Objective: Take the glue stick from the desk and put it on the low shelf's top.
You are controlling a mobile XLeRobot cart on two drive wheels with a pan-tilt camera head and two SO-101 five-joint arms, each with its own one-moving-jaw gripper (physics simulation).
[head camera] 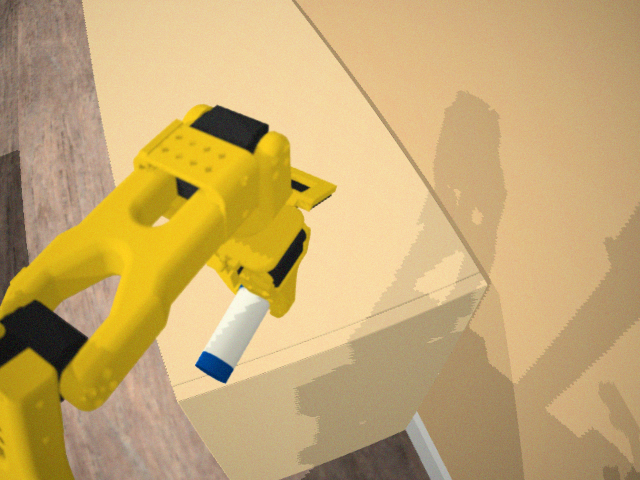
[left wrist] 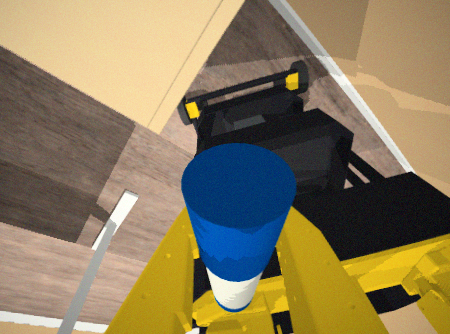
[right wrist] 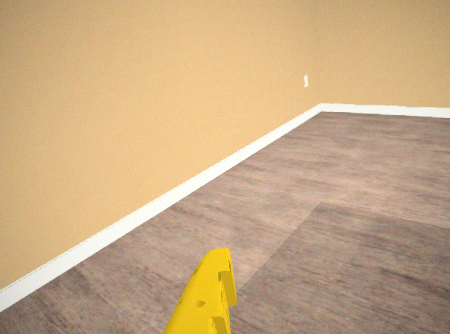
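Seen in the pictures: left hand at its tool point: (head camera: 246, 294) (left wrist: 203, 210); right hand at its tool point: (right wrist: 232, 268); left arm's base at its link origin: (left wrist: 222, 311).
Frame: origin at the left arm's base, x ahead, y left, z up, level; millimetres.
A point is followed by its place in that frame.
Note:
The glue stick (head camera: 235, 330) @(x 201, y -59, z 53 mm) (left wrist: 237, 250), white with blue ends, is tilted in the left gripper. My left gripper (head camera: 257, 293) (left wrist: 239, 217) @(x 238, y -52, z 34 mm) is shut on it, with one jaw on each side. In the head camera, the stick's lower blue end overlaps the near edge of the low shelf's beige top (head camera: 206, 62) @(x 700, y 192, z -165 mm) (left wrist: 100, 40) @(x 317, y 39, z -165 mm); the exact height above it cannot be told. In the left wrist view the shelf's corner is at the upper left, beyond the stick. My right gripper (right wrist: 220, 265) shows one notched jaw and is open, over the floor. The desk cannot be made out.
The shelf's front face (head camera: 361, 382) @(x 330, y -146, z -319 mm) drops to the wooden floor (head camera: 56, 103) @(x 1115, y 990, z -775 mm) (right wrist: 350, 165) @(x -1996, y 907, z -775 mm). A beige wall (head camera: 568, 103) @(x 439, y -266, z 106 mm) (right wrist: 150, 100) @(x -2064, y -319, z -113 mm) runs along the shelf's right side. The black cart body (left wrist: 310, 150) @(x -63, y -294, z -375 mm) and a thin grey leg (left wrist: 90, 285) show in the left wrist view.

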